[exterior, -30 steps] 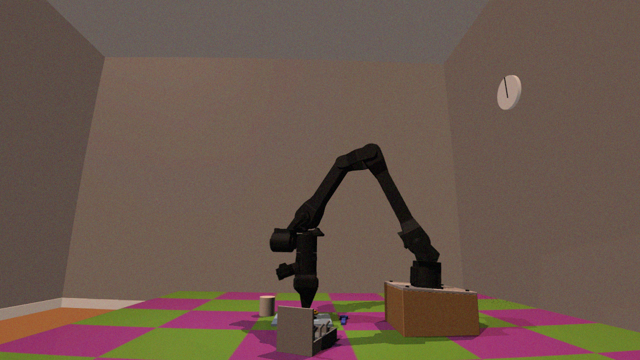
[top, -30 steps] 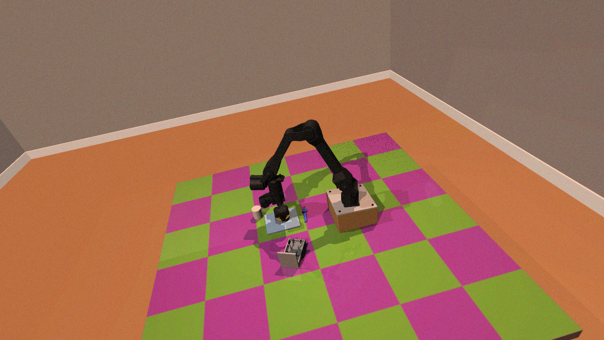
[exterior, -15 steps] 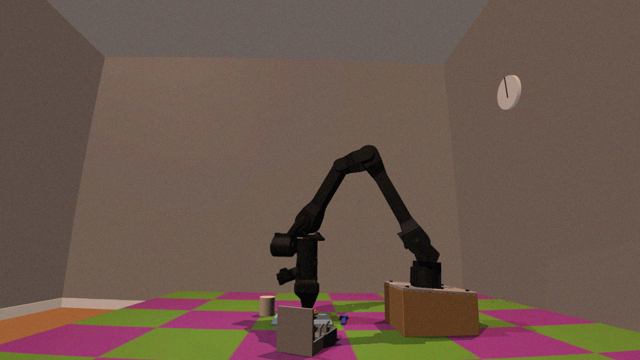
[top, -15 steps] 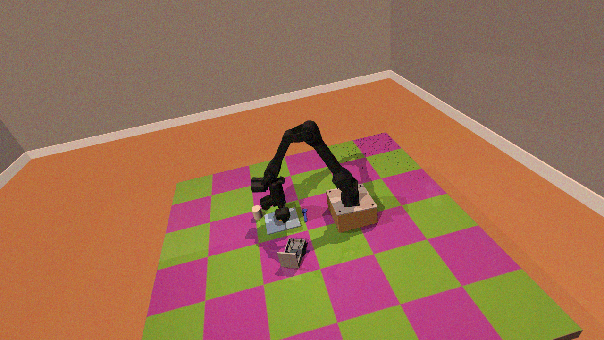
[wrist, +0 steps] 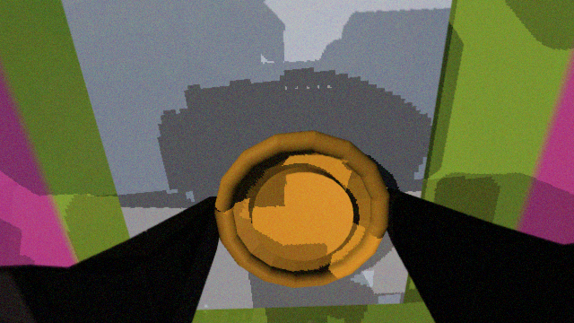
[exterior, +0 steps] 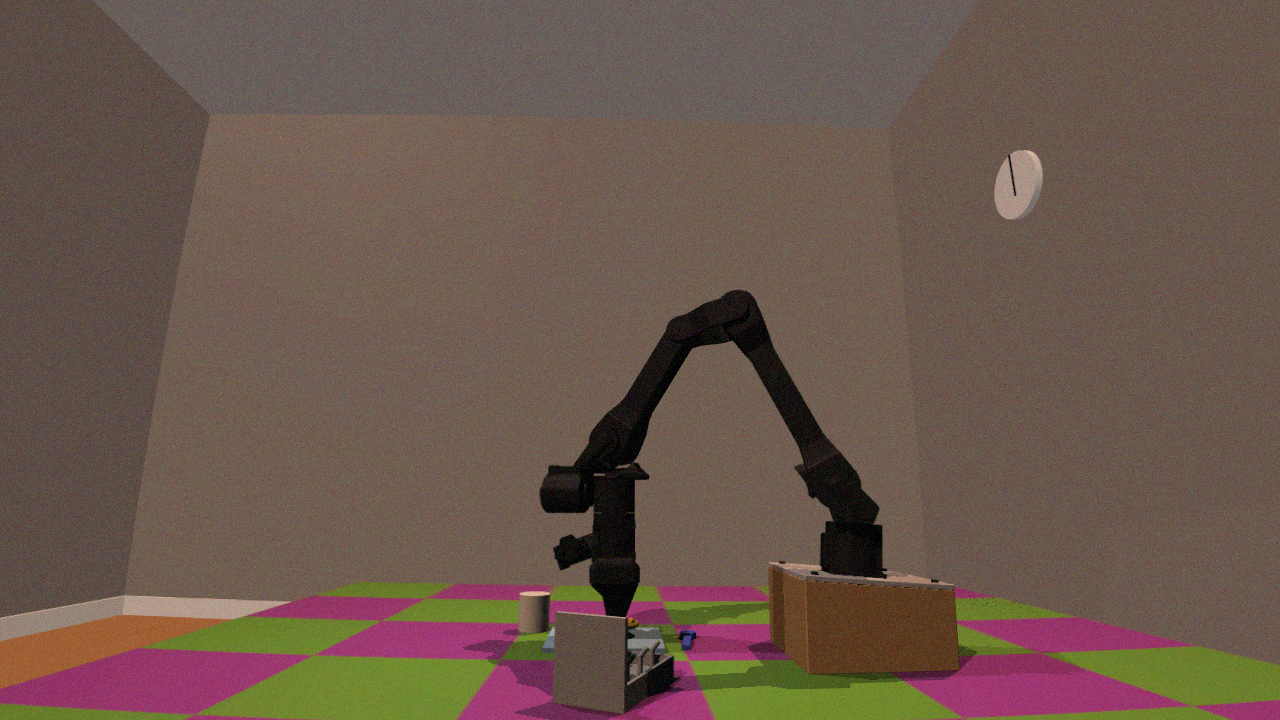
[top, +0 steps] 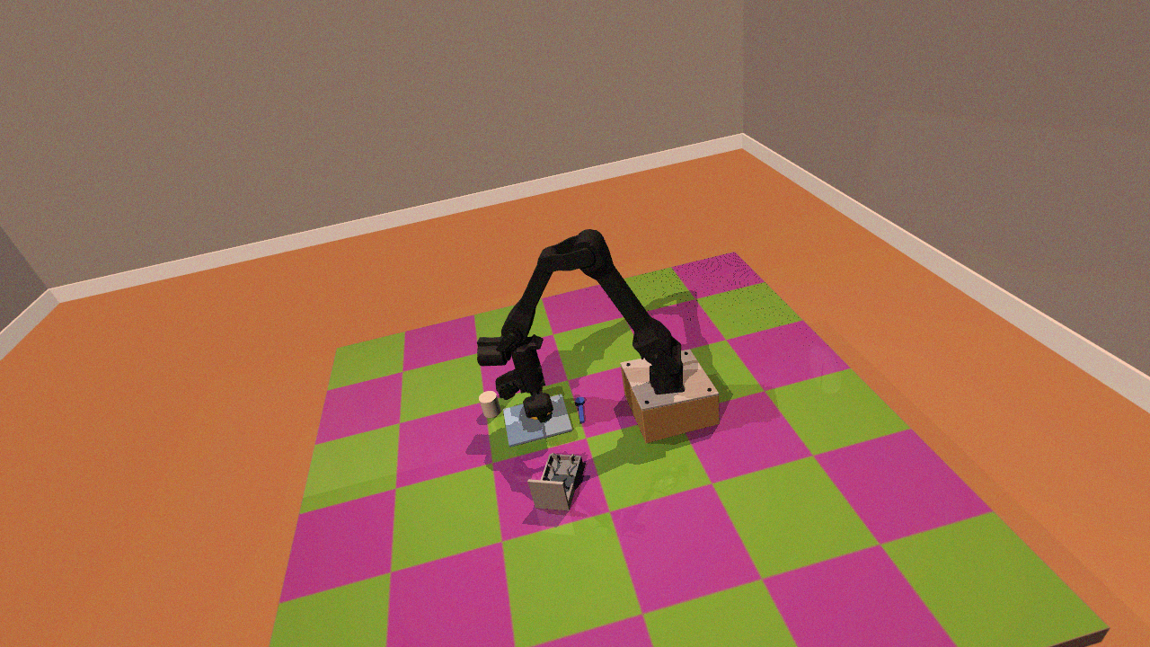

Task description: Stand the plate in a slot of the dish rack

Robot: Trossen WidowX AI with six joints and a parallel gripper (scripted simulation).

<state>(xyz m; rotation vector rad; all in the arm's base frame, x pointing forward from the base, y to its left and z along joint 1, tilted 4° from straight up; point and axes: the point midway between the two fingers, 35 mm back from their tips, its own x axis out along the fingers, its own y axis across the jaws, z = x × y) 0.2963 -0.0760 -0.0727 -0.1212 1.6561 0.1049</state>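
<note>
My gripper tip is now 1 cm short of the light blue mat, 1 cm to the right of it and 1 cm above it. Also, from my gripper tip: yellow plate (1 cm above); beige cylinder (12 cm ahead, 4 cm to the right, 2 cm above); blue spoon (10 cm behind, 1 cm below).
</note>
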